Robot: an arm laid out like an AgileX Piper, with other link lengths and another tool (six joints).
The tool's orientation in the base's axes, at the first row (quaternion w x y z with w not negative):
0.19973, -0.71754, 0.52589, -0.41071
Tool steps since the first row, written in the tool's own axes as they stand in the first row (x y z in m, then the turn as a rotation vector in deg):
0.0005, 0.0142, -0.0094, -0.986, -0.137, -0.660
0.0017, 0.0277, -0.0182, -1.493, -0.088, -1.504
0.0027, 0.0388, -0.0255, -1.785, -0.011, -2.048
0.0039, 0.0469, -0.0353, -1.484, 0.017, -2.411
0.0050, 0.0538, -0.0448, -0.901, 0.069, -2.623
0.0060, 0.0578, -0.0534, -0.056, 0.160, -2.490
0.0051, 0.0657, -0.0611, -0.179, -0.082, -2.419
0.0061, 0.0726, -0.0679, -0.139, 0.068, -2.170
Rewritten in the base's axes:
-0.0158, -0.0043, -0.0045, -0.555, 1.052, 0.109
-0.0307, -0.0091, -0.0087, -1.314, 1.623, 0.374
-0.0430, -0.0130, -0.0120, -1.826, 1.942, 0.524
-0.0555, -0.0157, -0.0116, -2.100, 1.708, 0.830
-0.0670, -0.0178, -0.0107, -2.236, 1.184, 1.137
-0.0762, -0.0190, -0.0081, -2.091, 0.355, 1.315
-0.0871, -0.0199, -0.0097, -1.905, 0.546, 1.401
-0.0965, -0.0224, -0.0103, -1.790, 0.418, 1.163

